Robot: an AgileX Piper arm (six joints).
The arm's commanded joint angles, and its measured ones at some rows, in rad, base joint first. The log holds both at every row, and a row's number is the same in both.
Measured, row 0:
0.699 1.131 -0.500 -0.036 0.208 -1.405
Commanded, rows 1 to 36:
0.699 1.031 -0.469 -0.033 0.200 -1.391
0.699 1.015 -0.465 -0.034 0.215 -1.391
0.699 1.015 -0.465 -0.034 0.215 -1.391
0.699 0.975 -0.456 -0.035 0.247 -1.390
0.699 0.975 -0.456 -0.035 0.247 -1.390
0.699 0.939 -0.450 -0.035 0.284 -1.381
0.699 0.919 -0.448 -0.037 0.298 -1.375
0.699 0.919 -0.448 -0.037 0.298 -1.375
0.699 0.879 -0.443 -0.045 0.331 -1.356
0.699 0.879 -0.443 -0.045 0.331 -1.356
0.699 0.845 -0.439 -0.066 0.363 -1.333
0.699 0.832 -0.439 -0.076 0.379 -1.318
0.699 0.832 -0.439 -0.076 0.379 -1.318
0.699 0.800 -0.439 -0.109 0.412 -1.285
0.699 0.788 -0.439 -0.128 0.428 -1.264
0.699 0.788 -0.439 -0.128 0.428 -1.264
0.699 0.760 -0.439 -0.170 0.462 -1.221
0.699 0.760 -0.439 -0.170 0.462 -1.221
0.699 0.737 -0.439 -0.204 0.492 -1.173
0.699 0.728 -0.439 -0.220 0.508 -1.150
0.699 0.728 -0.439 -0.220 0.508 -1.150
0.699 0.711 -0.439 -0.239 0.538 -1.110
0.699 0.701 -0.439 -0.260 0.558 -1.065
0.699 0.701 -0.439 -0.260 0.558 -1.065
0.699 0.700 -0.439 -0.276 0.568 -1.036
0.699 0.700 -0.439 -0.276 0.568 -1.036
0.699 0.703 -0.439 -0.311 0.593 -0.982
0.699 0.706 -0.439 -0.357 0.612 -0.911
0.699 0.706 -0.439 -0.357 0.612 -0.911
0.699 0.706 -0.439 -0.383 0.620 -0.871
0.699 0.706 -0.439 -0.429 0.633 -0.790
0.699 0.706 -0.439 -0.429 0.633 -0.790
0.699 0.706 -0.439 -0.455 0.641 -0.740
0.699 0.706 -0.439 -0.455 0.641 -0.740
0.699 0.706 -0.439 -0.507 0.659 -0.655
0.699 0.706 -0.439 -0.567 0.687 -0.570
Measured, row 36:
0.699 0.716 -0.433 -0.451 0.701 -0.700
